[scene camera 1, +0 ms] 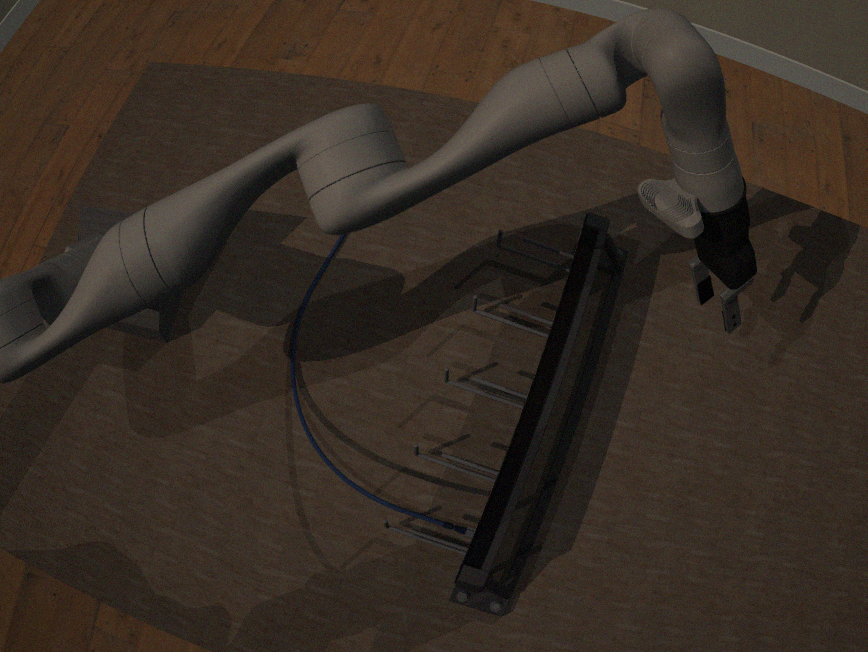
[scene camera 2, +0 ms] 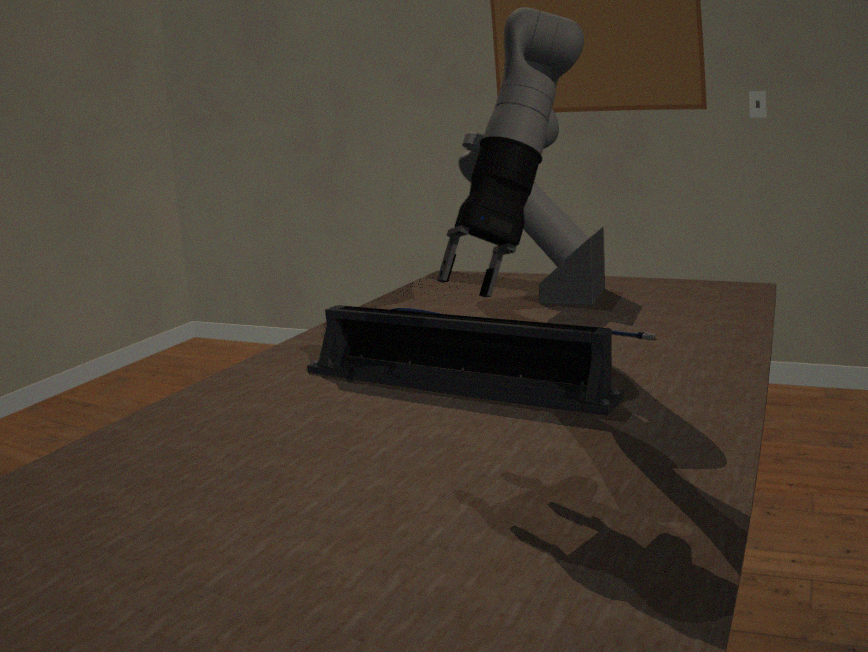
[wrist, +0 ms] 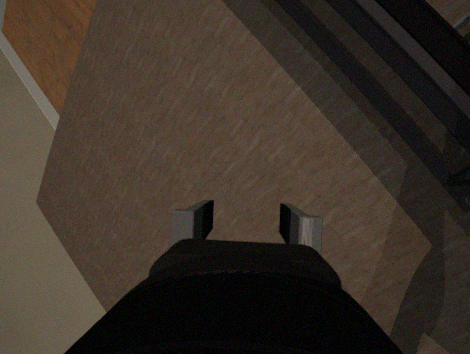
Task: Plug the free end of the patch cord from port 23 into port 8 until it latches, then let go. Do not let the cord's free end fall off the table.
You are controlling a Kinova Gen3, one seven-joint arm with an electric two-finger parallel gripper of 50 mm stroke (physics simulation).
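Where they show: gripper, fingertip midpoint: [scene camera 1: 719, 312] [scene camera 2: 463, 288] [wrist: 246, 216]; arm's base at its link origin: [scene camera 2: 573, 253].
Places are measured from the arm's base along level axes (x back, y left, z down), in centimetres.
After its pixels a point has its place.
Observation:
The blue patch cord [scene camera 1: 293, 364] @(x -27.9, y 0.4, z 8.9 cm) curves across the table on the port side of the long dark patch panel [scene camera 1: 533, 407] @(x -57.6, y 3.7, z -0.3 cm) [scene camera 2: 463, 322] @(x -59.4, y 8.7, z -0.4 cm) [wrist: 430, 35] @(x -57.3, y 15.9, z -0.3 cm). One cord end [scene camera 1: 459, 529] @(x -55.5, y -12.3, z 1.4 cm) is at the panel's lower end. The pale free-end plug [scene camera 2: 649, 336] @(x -26.4, y 26.7, z 9.1 cm) shows past the panel's right end in scene camera 2; in scene camera 1 the arm hides it. Port numbers cannot be read. My gripper [scene camera 1: 717, 315] @(x -74.7, y 19.0, z -9.5 cm) [scene camera 2: 464, 287] @(x -74.7, y 19.0, z -9.5 cm) [wrist: 246, 216] @(x -74.7, y 19.0, z -9.5 cm) is open and empty, pointing down above the table. In scene camera 1 it is right of the panel's upper end, away from the cord.
Several thin metal brackets [scene camera 1: 505, 322] @(x -50.2, y 15.8, z 7.9 cm) stick out from the panel's port side, near the cord. The arm's forearm [scene camera 1: 484, 126] @(x -46.4, y 11.9, z -35.1 cm) reaches over the table [scene camera 1: 736, 491] @(x -89.2, y 6.0, z 9.6 cm) [scene camera 2: 280, 505] @(x -101.5, y 10.5, z 9.6 cm) [wrist: 190, 125] @(x -86.3, y 1.2, z 9.6 cm). The arm's wedge-shaped base [scene camera 2: 575, 277] @(x -7.5, y 3.8, z 3.7 cm) stands at the back. The table edge and wall show at left in the wrist view.

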